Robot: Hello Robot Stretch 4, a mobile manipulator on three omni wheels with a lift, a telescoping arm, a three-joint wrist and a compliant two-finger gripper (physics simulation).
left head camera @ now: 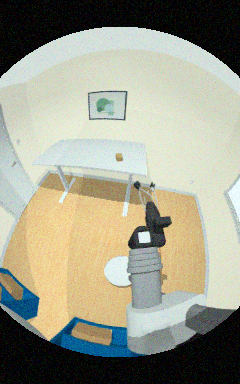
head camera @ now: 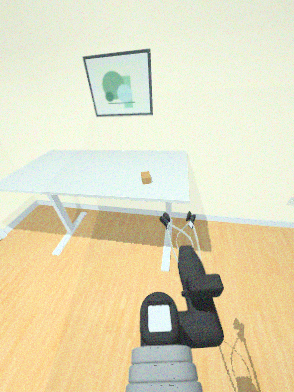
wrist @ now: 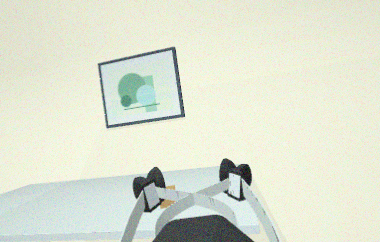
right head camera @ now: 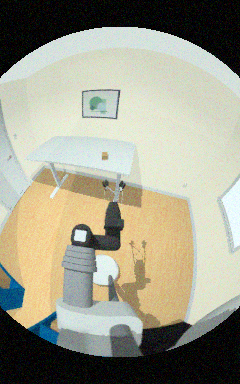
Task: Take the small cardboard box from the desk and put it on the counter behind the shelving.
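Seen in the pictures: gripper, fingertip midpoint: (left head camera: 143, 181) (head camera: 176, 213) (wrist: 192, 176) (right head camera: 113, 180); robot's base, link origin: (left head camera: 120, 269) (right head camera: 101, 268).
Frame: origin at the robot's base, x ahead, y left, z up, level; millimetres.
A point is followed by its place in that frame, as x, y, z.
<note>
The small cardboard box (head camera: 146, 177) @(1017, 25, 972) (left head camera: 119, 157) @(1015, 23, 963) (right head camera: 105, 156) @(1013, 12, 960) stands on the white desk (head camera: 100, 170) @(1259, 407, 922) (left head camera: 80, 152) @(1221, 498, 922) (right head camera: 70, 149) @(1229, 489, 922) near its right end. In the wrist view the box (wrist: 171, 201) @(1013, 15, 941) shows partly, behind the left finger, on the desk (wrist: 75, 205) @(1181, 443, 922). My gripper (head camera: 178, 219) @(483, -82, 1143) (left head camera: 145, 185) @(483, -82, 1143) (right head camera: 114, 186) (wrist: 192, 176) @(483, -82, 1143) is open and empty, with its fingertips apart. In the head view it appears in front of the desk's right end, apart from the box. The counter does not show clearly; a black surface (right head camera: 165, 338) at the lower edge of the right head view may be part of it.
Blue shelving (left head camera: 120, 335) @(-1138, 31, 48) (right head camera: 44, 330) with cardboard boxes stands at the bottom of the side head views, with another blue unit (left head camera: 25, 302) (right head camera: 14, 295) at the left. A framed picture (head camera: 120, 82) @(1689, 197, 1496) hangs above the desk. A door (left head camera: 12, 175) @(1141, 2023, 718) is at the left.
</note>
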